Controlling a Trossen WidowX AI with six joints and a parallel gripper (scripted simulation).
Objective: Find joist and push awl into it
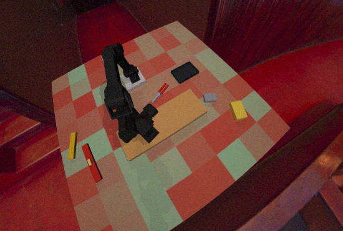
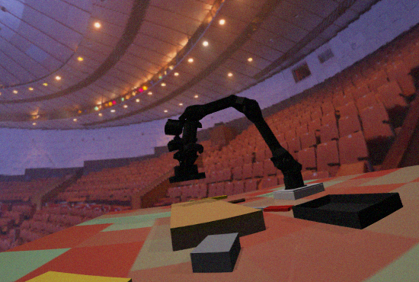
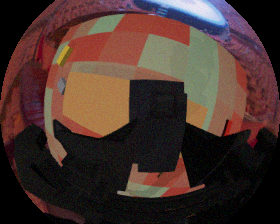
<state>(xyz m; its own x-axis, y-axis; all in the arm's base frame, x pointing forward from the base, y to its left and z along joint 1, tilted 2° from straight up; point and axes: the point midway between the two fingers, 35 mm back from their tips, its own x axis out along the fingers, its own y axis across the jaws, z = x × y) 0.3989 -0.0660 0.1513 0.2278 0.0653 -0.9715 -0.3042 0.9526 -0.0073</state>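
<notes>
Now: gripper tip 40 cm to the right of the black tray, 28 cm past it and 14 cm above it. Also, from my gripper tip: awl 19 cm behind, 15 cm below, 14 cm to the right; red level 39 cm to the right, 14 cm below, 3 cm behind; stud finder 2 cm above, 1 cm ahead.
</notes>
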